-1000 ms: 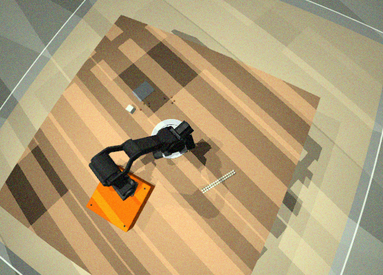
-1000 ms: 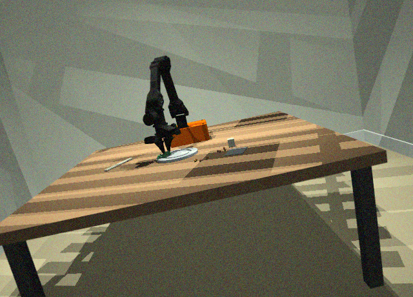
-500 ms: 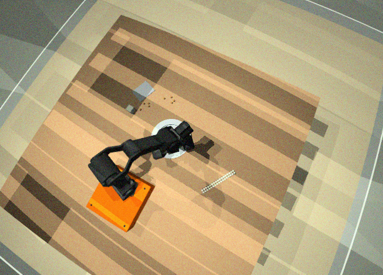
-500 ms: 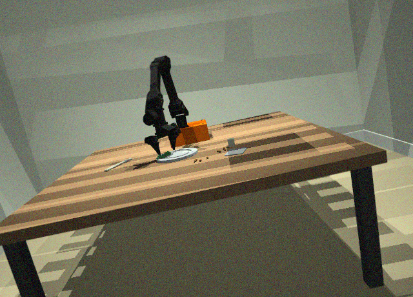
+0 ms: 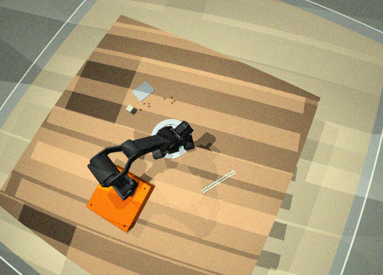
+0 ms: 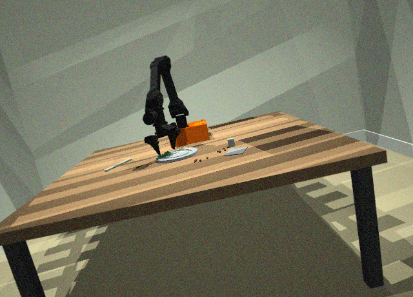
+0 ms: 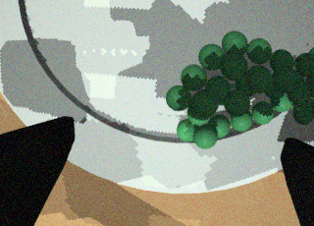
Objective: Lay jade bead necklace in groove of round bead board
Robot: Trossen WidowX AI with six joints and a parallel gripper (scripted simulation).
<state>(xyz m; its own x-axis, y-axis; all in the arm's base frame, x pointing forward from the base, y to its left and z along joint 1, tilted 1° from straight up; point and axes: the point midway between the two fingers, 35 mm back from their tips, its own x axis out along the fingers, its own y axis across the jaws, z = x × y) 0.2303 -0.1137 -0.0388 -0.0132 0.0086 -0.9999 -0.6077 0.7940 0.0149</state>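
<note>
Right now the round bead board is 50 mm ahead of my gripper tip, 40 mm to the left of it and 10 mm below it. From my gripper tip the other things lie so: grey flat plate 240 mm ahead, 290 mm to the left, 20 mm below; small white cube 110 mm ahead, 300 mm to the left.
</note>
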